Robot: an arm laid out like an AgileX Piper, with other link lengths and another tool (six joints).
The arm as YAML. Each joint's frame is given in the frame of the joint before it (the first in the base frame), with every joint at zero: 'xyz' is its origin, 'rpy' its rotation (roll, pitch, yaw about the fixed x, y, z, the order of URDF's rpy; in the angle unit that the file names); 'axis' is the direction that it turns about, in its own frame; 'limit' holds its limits. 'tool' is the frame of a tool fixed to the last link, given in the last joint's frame.
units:
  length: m
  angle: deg
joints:
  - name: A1
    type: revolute
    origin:
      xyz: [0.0, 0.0, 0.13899]
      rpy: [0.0, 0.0, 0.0]
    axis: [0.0, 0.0, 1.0]
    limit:
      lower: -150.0
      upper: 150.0
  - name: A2
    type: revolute
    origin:
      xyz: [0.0, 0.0, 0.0]
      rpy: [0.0, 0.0, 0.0]
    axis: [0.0, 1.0, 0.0]
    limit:
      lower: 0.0
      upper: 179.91
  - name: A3
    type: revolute
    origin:
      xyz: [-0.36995, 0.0, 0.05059]
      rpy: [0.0, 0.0, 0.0]
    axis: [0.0, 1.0, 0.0]
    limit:
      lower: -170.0
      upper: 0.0
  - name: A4
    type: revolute
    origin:
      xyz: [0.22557, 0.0, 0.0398]
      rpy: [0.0, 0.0, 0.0]
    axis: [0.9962, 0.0, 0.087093]
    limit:
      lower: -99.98
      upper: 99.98
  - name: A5
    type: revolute
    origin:
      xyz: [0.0, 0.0, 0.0]
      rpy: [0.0, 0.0, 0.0]
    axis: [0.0, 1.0, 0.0]
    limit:
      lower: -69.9
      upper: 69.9
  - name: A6
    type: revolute
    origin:
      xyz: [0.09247, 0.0, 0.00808]
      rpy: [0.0, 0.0, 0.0]
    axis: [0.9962, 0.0, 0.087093]
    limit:
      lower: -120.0
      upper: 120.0
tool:
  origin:
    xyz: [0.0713, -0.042, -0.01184]
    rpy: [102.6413, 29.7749, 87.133]
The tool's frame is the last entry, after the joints.
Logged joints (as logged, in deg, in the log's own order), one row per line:
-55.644 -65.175 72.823 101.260 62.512 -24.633
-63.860 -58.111 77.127 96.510 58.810 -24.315
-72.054 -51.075 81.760 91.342 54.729 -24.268
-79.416 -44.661 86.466 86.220 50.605 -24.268
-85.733 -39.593 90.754 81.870 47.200 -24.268
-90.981 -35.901 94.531 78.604 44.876 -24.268
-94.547 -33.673 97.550 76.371 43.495 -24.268
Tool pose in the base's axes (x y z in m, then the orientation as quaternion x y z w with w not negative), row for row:
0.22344 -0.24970 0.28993 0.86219 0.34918 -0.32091 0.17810
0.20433 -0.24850 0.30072 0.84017 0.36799 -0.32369 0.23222
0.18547 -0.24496 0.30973 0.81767 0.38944 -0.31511 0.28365
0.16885 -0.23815 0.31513 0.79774 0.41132 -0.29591 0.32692
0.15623 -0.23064 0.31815 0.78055 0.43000 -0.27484 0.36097
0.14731 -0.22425 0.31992 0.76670 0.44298 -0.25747 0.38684
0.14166 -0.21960 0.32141 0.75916 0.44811 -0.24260 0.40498
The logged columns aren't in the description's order. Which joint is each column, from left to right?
Columns, left to right: A4, A3, A6, A2, A5, A1.
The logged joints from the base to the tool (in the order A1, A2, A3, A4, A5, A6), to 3 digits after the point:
-24.633 101.260 -65.175 -55.644 62.512 72.823
-24.315 96.510 -58.111 -63.860 58.810 77.127
-24.268 91.342 -51.075 -72.054 54.729 81.760
-24.268 86.220 -44.661 -79.416 50.605 86.466
-24.268 81.870 -39.593 -85.733 47.200 90.754
-24.268 78.604 -35.901 -90.981 44.876 94.531
-24.268 76.371 -33.673 -94.547 43.495 97.550

